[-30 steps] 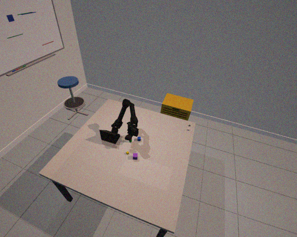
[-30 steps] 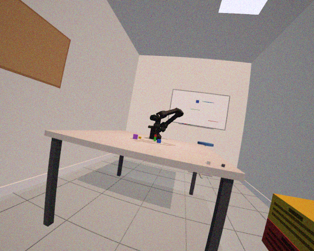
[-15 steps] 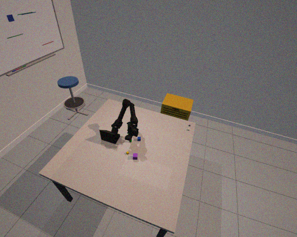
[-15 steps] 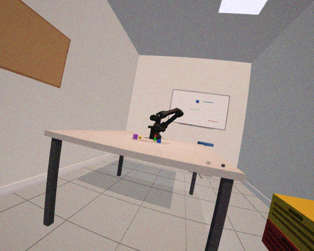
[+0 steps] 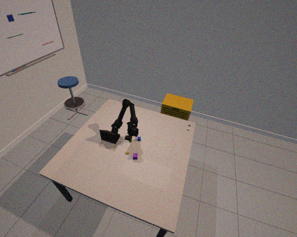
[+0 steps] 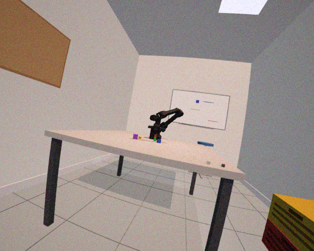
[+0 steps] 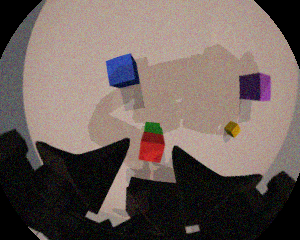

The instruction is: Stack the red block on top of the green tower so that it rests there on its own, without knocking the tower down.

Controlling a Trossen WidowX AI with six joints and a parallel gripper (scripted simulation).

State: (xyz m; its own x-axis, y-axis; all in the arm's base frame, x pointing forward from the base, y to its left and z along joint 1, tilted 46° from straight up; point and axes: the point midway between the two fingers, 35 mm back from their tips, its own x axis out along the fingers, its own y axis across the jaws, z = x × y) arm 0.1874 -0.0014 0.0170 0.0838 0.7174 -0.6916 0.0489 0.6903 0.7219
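Now: the red block right at my gripper tip. From my gripper tip the other things lie so: small yellow cube (20 mm ahead, 160 mm to the right, 40 mm below); purple cube (110 mm ahead, 190 mm to the right, 30 mm below); blue cube (90 mm ahead, 50 mm to the left, 40 mm below).
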